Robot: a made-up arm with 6 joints. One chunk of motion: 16 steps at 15 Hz.
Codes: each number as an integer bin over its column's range. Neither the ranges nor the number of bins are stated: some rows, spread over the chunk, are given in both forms.
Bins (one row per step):
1: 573 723 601 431 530 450
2: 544 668 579 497 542 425
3: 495 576 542 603 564 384
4: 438 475 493 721 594 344
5: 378 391 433 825 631 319
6: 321 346 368 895 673 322
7: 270 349 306 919 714 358
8: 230 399 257 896 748 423
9: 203 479 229 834 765 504
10: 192 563 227 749 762 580
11: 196 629 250 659 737 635
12: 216 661 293 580 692 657
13: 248 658 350 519 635 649
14: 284 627 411 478 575 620
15: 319 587 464 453 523 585
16: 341 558 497 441 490 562
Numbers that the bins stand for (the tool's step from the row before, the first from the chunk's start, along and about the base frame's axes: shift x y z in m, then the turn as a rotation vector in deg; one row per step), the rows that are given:
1: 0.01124 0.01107 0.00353 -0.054 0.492 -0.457
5: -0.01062 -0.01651 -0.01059 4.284 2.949 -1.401
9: -0.03024 -0.00920 -0.02774 4.383 6.208 -0.068
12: -0.02878 0.00592 -0.02236 1.586 4.432 1.035
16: -0.01477 -0.00264 -0.00521 0.056 -0.481 0.350
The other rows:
2: 0.00799 0.00650 0.00168 0.672 0.784 -0.637
3: 0.00250 -0.00114 -0.00143 1.840 1.319 -0.932
4: -0.00389 -0.00954 -0.00555 3.139 2.049 -1.221
6: -0.01701 -0.02025 -0.01606 5.055 3.970 -1.379
7: -0.02273 -0.02000 -0.02127 5.319 4.968 -1.120
8: -0.02721 -0.01585 -0.02539 5.066 5.795 -0.651
10: -0.03147 -0.00222 -0.02791 3.447 6.135 0.480
11: -0.03103 0.00326 -0.02598 2.456 5.527 0.877
13: -0.02520 0.00567 -0.01757 0.915 3.046 0.977
14: -0.02116 0.00309 -0.01244 0.463 1.586 0.768
15: -0.01724 -0.00023 -0.00798 0.188 0.322 0.516

